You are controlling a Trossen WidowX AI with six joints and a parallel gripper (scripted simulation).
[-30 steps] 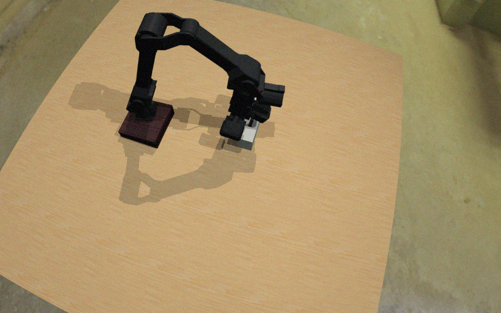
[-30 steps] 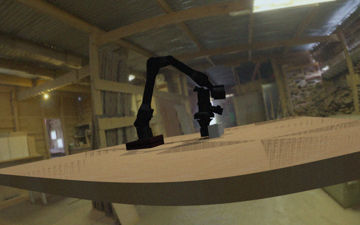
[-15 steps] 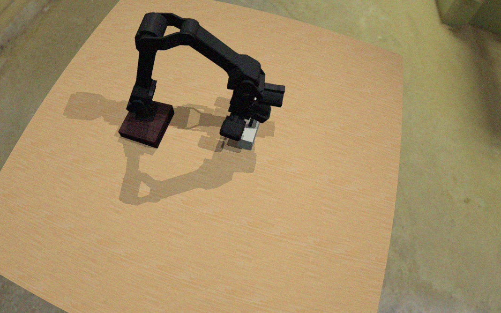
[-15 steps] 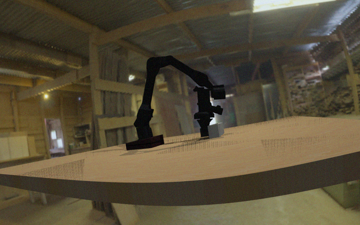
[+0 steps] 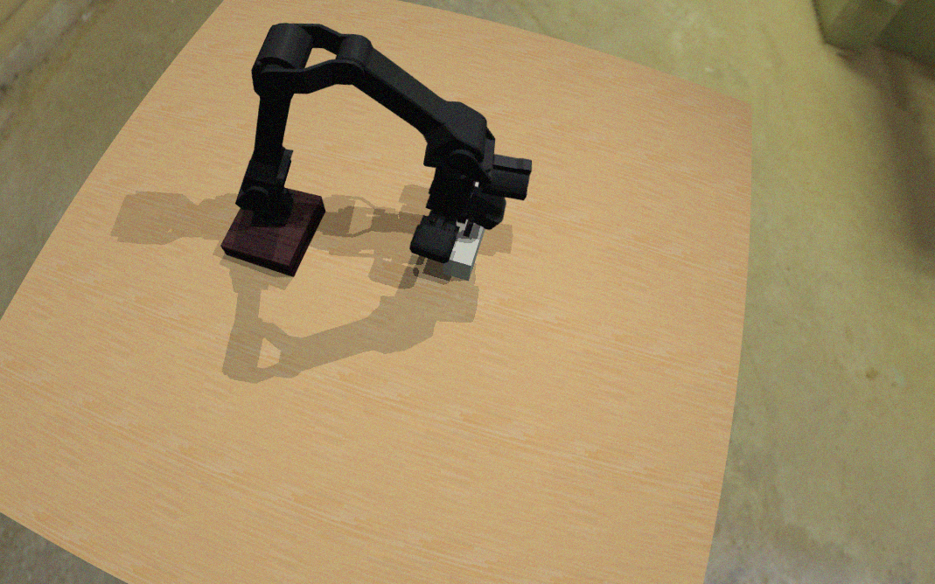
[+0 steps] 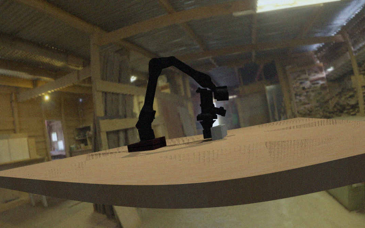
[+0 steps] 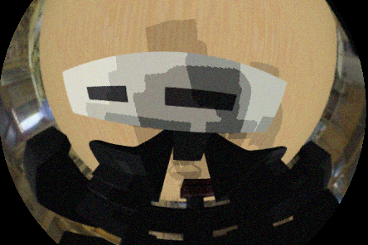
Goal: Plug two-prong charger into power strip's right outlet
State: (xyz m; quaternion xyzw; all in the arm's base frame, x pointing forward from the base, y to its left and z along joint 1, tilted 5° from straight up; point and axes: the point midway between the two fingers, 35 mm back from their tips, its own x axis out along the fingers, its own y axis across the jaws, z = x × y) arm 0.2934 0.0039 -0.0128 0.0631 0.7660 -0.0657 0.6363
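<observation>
Right now my gripper tip is 20 mm short of the black two-prong charger and 10 mm below it.
</observation>
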